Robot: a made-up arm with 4 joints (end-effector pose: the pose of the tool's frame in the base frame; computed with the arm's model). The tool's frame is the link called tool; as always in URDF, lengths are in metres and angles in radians. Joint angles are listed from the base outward.
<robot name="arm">
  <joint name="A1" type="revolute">
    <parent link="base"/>
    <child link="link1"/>
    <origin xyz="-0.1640 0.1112 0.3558" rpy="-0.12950 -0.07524 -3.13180"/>
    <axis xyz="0 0 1"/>
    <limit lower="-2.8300" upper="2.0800"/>
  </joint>
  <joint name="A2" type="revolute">
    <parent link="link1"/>
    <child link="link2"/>
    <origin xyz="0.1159 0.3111 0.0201" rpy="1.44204 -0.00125 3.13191"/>
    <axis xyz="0 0 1"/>
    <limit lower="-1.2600" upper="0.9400"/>
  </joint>
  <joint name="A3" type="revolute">
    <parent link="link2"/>
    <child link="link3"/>
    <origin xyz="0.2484 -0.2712 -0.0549" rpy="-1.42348 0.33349 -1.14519"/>
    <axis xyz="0 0 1"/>
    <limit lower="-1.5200" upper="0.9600"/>
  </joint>
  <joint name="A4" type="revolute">
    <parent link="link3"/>
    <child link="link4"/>
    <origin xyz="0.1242 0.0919 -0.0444" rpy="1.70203 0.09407 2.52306"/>
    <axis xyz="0 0 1"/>
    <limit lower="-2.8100" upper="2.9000"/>
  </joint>
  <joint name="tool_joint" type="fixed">
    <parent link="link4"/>
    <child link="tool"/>
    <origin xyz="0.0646 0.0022 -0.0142" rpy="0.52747 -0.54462 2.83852"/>
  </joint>
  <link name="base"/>
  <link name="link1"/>
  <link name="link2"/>
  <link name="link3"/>
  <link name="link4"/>
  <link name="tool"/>
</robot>
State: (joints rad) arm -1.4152 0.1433 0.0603 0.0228
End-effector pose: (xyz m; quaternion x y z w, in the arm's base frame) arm -0.3122 -0.0318 0.0864 -0.1741 0.5500 -0.2389 0.7811
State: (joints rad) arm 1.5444 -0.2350 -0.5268 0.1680
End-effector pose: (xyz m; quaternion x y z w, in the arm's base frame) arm 0.0090 0.2153 -0.0554 -0.7488 0.0216 0.5851 0.3106
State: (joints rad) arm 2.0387 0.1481 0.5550 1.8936
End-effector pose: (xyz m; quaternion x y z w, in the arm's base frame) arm -0.1538 0.3990 0.1538 0.5924 -0.3693 -0.6530 0.2937
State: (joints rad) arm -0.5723 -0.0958 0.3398 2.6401
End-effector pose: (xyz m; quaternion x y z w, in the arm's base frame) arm -0.1622 -0.0563 -0.0533 0.5707 0.7136 0.4048 0.0332
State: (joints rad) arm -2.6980 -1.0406 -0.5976 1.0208
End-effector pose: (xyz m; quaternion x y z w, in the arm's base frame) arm -0.0492 0.4988 -0.0562 0.9286 0.3437 -0.0676 0.1224
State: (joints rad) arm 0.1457 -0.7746 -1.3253 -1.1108
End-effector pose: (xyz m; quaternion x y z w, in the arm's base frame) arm -0.4175 -0.1941 -0.0930 -0.8290 0.1764 0.5025 0.1707
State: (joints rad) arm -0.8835 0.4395 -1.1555 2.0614
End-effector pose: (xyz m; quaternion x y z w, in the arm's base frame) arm -0.2344 -0.3401 0.0872 0.5419 0.6618 -0.3821 0.3497
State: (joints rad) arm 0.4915 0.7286 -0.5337 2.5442
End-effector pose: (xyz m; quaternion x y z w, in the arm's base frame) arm 0.3000 0.0943 0.2162 0.1416 0.8389 0.3304 0.4088
